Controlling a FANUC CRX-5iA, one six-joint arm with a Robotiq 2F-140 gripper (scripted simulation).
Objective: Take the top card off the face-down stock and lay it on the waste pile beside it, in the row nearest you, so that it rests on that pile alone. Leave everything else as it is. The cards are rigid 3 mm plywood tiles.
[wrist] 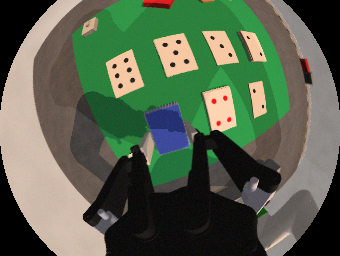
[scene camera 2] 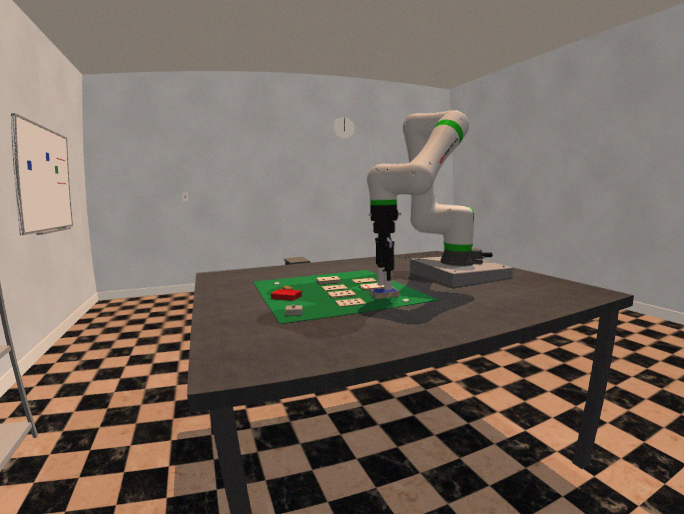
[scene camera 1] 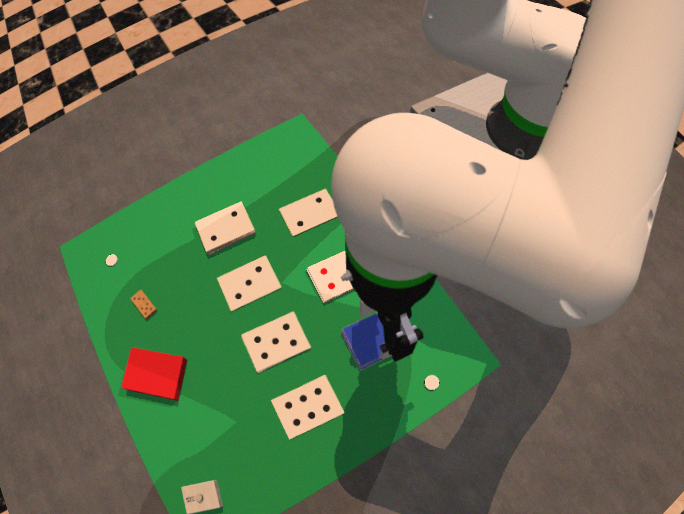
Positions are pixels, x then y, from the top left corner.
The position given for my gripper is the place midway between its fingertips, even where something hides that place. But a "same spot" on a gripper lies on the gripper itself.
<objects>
My gripper shows in the wrist view, in scene camera 2 [384, 287] and in scene camera 1. The same spot on my gripper: [scene camera 1: 406, 334] is [wrist: 96, 227].
</objects>
